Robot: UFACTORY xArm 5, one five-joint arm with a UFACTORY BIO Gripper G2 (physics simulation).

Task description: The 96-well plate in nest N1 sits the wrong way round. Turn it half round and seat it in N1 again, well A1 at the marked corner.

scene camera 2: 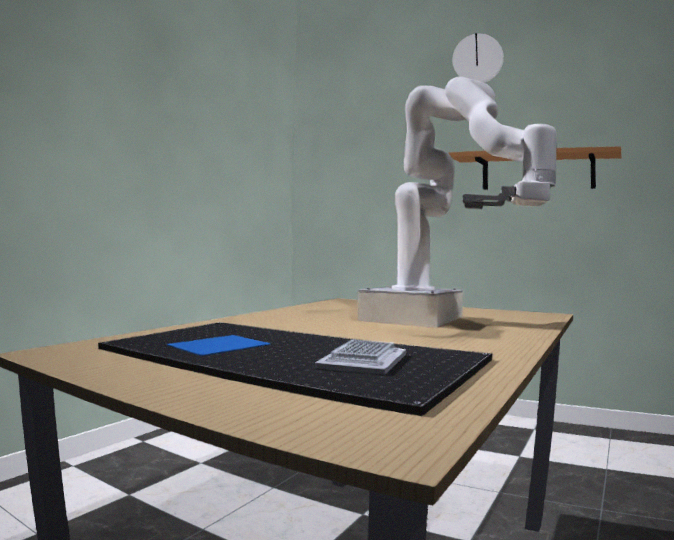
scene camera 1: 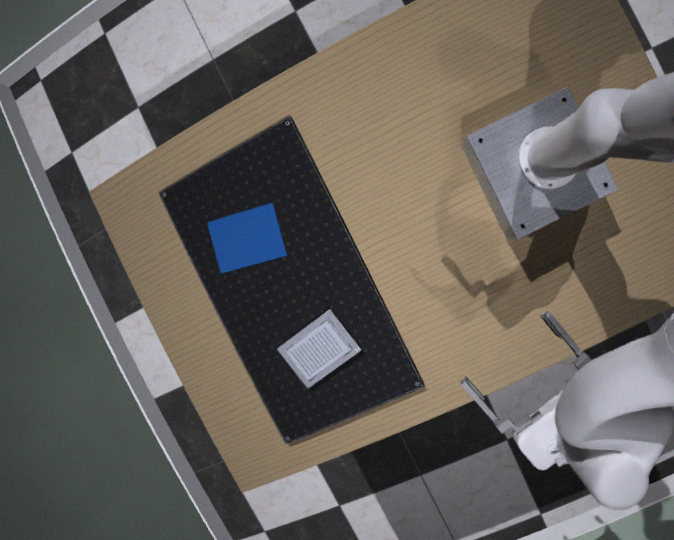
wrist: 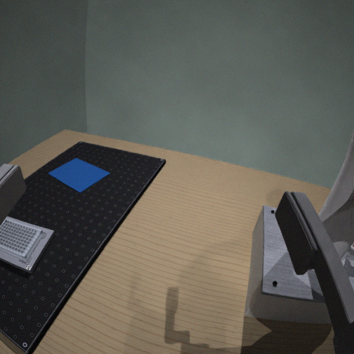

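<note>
The white 96-well plate lies in the light grey nest N1 on the black perforated board. It looks flat in it. A small mark shows at the nest's near corner in the wrist view; the plate's own A1 lettering is too small to read. My gripper is wide open and empty. It is held high, beyond the table edge and well to the side of the nest, with its fingers roughly level. In the wrist view the left finger hides part of the plate and nest.
A flat blue rectangle lies on the black board, apart from the nest. The arm's metal base block stands on the wooden table. A shelf is on the wall behind the arm.
</note>
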